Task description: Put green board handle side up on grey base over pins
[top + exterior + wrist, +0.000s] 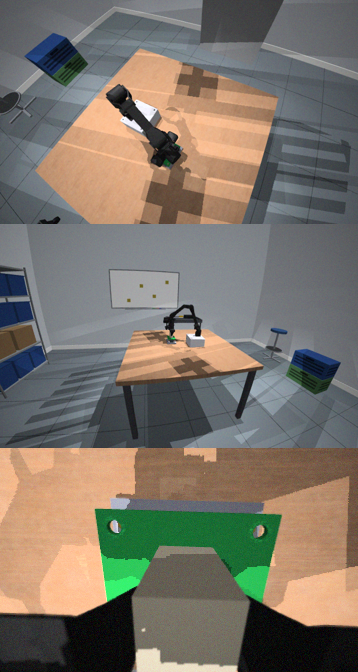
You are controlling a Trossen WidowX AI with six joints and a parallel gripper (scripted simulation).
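The grey base lies 80 mm below my gripper tip. Also, from my gripper tip: green board: 10 mm below.
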